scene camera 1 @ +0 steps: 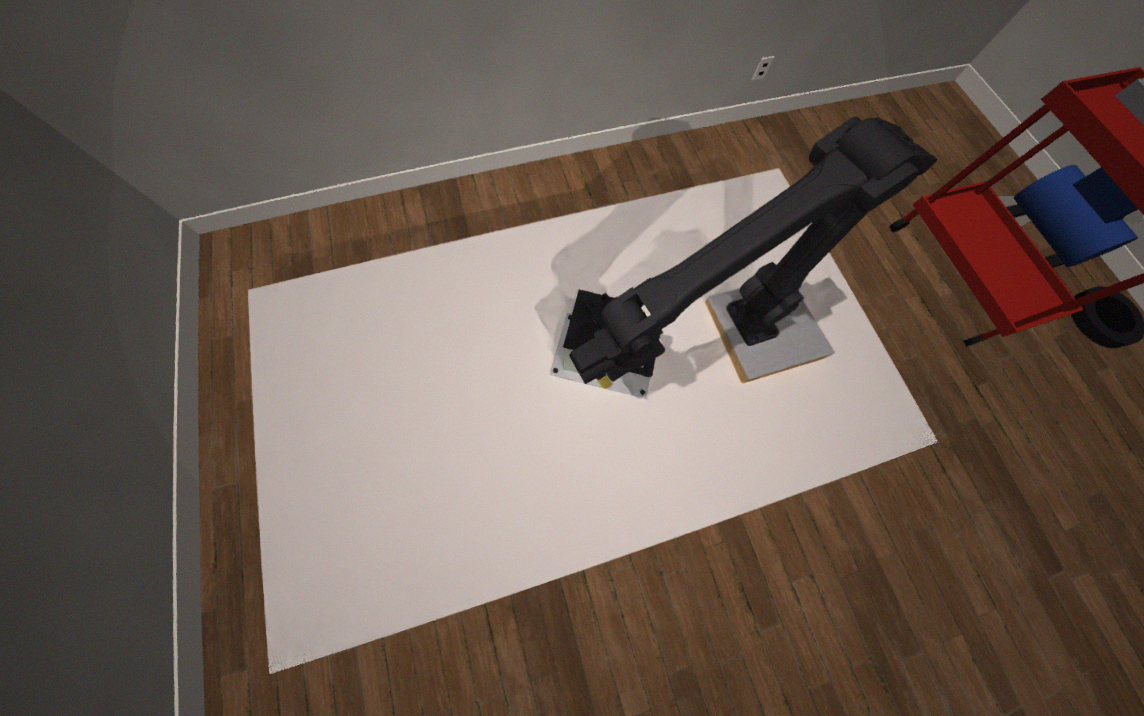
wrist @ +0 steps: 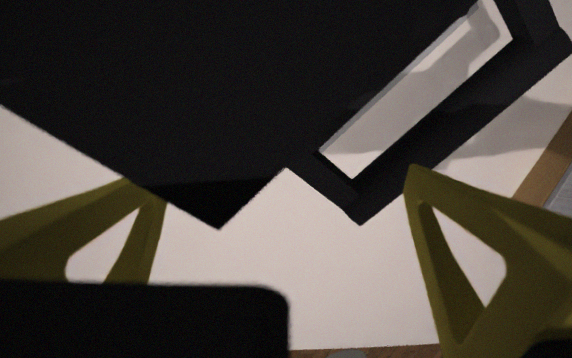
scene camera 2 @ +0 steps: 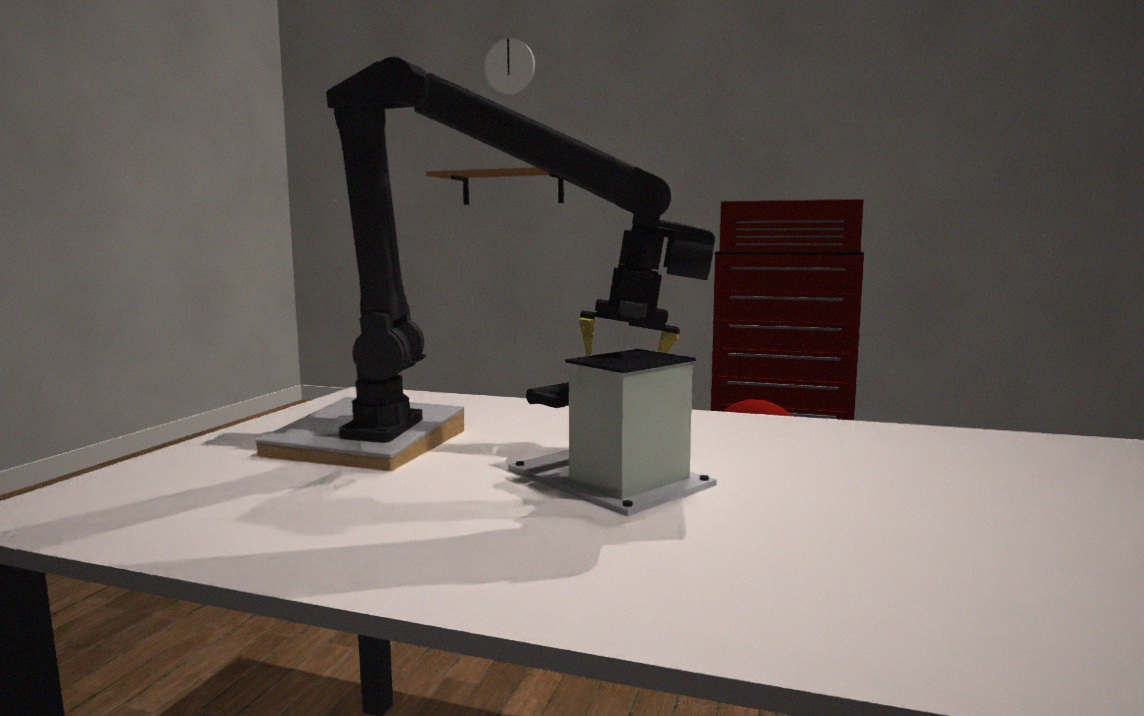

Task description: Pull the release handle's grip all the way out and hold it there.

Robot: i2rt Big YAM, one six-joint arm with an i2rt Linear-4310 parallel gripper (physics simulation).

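The release handle's grip (scene camera 2: 548,394) (wrist: 440,132) is a black rectangular loop on the side of a pale green box (scene camera 2: 624,430) that faces the arm's base. The box has a black top (scene camera 2: 631,360) (wrist: 150,100) and stands on a grey bolted plate (scene camera 1: 622,388) (scene camera 2: 539,462). In scene camera 1 the arm hides most of the box and the grip. My gripper (scene camera 2: 626,349) (wrist: 285,178) is open and empty, pointing down with its yellow fingertips near the height of the box's top. In the wrist view the black top and the grip's loop lie ahead of the fingers.
The arm's base stands on a grey-topped wooden block (scene camera 1: 793,350) (scene camera 2: 337,439) on the white table (scene camera 1: 404,422) (scene camera 2: 843,523). A red cart (scene camera 1: 999,261) stands off the table's side. A red drawer cabinet (scene camera 2: 788,287) and a wall shelf (scene camera 2: 489,173) are in the background.
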